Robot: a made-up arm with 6 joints. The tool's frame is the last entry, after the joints.
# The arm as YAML. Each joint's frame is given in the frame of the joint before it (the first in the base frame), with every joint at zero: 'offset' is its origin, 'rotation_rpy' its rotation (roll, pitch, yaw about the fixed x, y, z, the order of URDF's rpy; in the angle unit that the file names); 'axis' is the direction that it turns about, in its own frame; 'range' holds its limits. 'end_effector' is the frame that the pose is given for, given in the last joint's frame.
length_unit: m
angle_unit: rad
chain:
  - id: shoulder
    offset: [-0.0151, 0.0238, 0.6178]
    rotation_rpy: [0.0, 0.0, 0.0]
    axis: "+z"
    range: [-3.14, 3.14]
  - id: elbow
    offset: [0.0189, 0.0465, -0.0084]
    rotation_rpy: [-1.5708, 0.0, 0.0]
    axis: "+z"
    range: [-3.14, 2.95]
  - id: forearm
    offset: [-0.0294, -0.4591, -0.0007]
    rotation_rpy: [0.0, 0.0, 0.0]
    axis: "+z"
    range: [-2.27, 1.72]
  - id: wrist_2
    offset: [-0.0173, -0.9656, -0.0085]
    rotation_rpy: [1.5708, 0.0, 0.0]
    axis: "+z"
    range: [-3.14, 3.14]
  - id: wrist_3
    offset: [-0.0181, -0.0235, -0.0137]
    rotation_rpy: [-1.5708, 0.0, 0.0]
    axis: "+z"
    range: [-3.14, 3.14]
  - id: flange
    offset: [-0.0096, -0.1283, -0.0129]
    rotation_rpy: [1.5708, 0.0, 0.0]
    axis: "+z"
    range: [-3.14, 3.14]
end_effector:
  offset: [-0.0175, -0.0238, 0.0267]
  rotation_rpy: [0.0, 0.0, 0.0]
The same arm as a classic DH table. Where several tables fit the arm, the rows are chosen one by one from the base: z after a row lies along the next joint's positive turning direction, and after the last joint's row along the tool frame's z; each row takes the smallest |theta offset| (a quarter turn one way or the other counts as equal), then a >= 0, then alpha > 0; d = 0 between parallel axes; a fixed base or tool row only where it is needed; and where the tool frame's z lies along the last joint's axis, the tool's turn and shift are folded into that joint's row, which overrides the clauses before.
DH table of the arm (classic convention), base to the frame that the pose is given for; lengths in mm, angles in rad. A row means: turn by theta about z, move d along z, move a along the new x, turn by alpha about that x. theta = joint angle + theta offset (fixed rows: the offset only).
base (fixed): a -28.2  alpha 0.0000  d 0.0  theta offset -1.0054
shoulder: a 18.9  alpha -1.5708  d 609.4  theta offset 1.0054
elbow: a -460.0  alpha 0.0000  d 0.0  theta offset 1.5068
forearm: a -17.3  alpha 1.5708  d 37.3  theta offset -1.5068
wrist_2: a -18.1  alpha -1.5708  d 951.9  theta offset 0.0000
wrist_3: a -9.6  alpha 1.5708  d -36.4  theta offset 0.0000
flange: a -29.5  alpha 0.0000  d 0.0  theta offset 0.9368
tool (fixed): a 0.0  alpha 0.0000  d 155.0  theta offset -0.9368
Joint limits (rad, base to tool): -3.1400..3.1400 -3.1400..2.9500 -2.2700..1.7200 -3.1400..3.1400 -3.1400..3.1400 -3.1400..3.1400

